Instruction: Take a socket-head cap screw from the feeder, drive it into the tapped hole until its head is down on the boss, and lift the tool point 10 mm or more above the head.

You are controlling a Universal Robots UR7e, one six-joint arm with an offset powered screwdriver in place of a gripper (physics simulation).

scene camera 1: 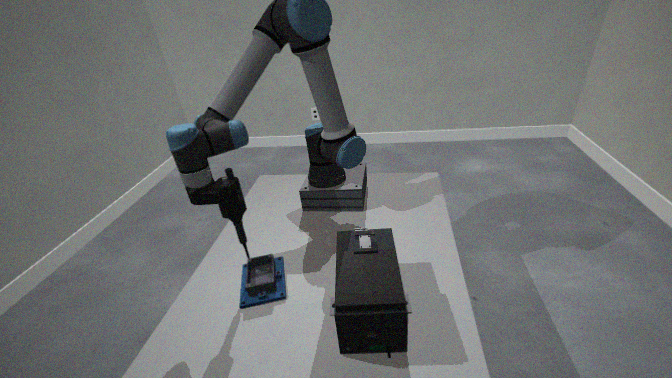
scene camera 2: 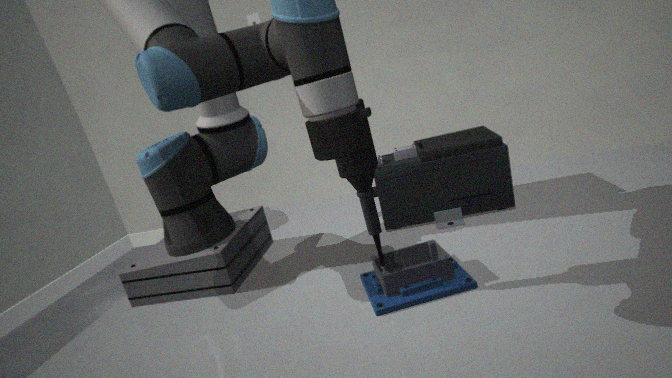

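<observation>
My screwdriver's tip (scene camera 1: 248, 258) (scene camera 2: 382, 264) is down at a corner of the grey open-topped housing (scene camera 1: 261, 289) (scene camera 2: 420, 276), at the boss there. The tool leans slightly in both views. The housing sits on a blue fixture plate (scene camera 1: 250, 302) (scene camera 2: 395, 306). No screw can be made out at the tip; the screw, the tapped hole and the contact are too small and dark to see, so I cannot tell whether the bit holds a screw. The black feeder (scene camera 1: 367, 280) (scene camera 2: 445, 182) stands apart from the tool, with a pale pickup part (scene camera 1: 365, 242) (scene camera 2: 404, 153) on top.
The arm's base stands on a grey block (scene camera 1: 332, 200) (scene camera 2: 180, 287) behind the housing in scene camera 1 and to its left in scene camera 2. A small clear tab (scene camera 2: 449, 219) juts from the feeder's foot toward the housing. Arm shadows cross the pale surface.
</observation>
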